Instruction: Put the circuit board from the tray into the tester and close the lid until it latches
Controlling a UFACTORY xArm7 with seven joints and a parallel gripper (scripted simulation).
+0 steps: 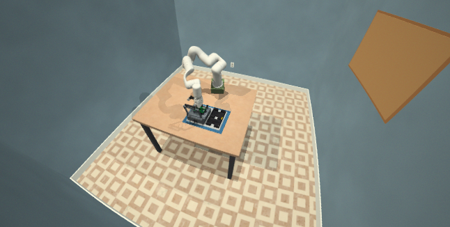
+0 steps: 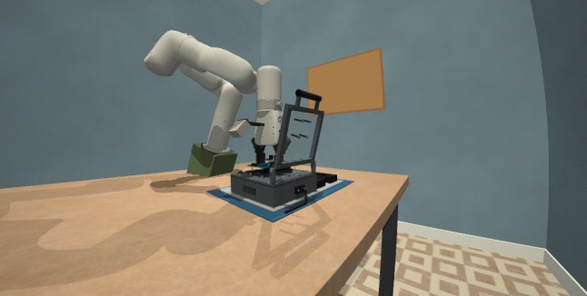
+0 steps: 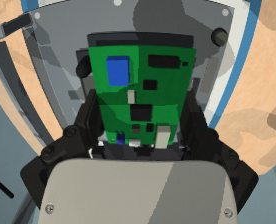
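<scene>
The green circuit board lies right at my hand. Round my hand: clear lid 120 mm ahead, 20 mm to the left, 90 mm above; grey tester 30 mm ahead, 40 mm to the left, 20 mm above.
</scene>
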